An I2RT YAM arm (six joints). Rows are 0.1 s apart.
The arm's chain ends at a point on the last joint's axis. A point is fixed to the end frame.
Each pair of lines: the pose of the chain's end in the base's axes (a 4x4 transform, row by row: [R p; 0 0 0 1], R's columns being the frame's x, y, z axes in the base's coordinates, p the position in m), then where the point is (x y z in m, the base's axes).
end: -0.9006 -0.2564 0.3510 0.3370; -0.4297 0.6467 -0.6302 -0.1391; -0.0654 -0.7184 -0.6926 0.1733; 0 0 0 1
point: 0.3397 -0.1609 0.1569
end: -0.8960 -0.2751 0.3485 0.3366; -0.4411 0.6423 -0.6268 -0.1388; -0.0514 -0.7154 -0.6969 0.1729; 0 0 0 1
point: 0.3393 -0.1606 0.1565
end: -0.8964 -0.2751 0.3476 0.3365; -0.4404 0.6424 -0.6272 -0.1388; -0.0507 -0.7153 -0.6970 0.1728; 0 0 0 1
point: 0.3392 -0.1606 0.1564
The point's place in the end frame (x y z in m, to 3 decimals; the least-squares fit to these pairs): 0.008 -0.003 0.026
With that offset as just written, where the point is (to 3 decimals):
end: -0.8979 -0.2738 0.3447 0.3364; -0.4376 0.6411 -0.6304 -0.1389; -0.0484 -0.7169 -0.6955 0.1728; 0 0 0 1
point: 0.339 -0.161 0.156
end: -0.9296 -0.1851 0.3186 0.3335; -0.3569 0.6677 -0.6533 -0.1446; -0.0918 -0.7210 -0.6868 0.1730; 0 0 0 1
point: 0.335 -0.166 0.157
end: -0.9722 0.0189 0.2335 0.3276; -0.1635 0.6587 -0.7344 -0.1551; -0.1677 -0.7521 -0.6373 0.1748; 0 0 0 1
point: 0.326 -0.177 0.159
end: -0.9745 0.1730 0.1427 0.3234; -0.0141 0.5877 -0.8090 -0.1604; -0.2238 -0.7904 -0.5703 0.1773; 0 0 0 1
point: 0.319 -0.183 0.163
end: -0.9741 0.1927 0.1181 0.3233; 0.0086 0.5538 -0.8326 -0.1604; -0.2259 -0.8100 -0.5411 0.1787; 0 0 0 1
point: 0.318 -0.184 0.165
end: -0.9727 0.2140 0.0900 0.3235; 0.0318 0.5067 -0.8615 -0.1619; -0.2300 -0.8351 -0.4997 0.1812; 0 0 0 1
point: 0.317 -0.186 0.169
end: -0.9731 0.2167 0.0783 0.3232; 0.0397 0.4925 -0.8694 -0.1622; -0.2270 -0.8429 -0.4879 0.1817; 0 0 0 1
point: 0.317 -0.186 0.170
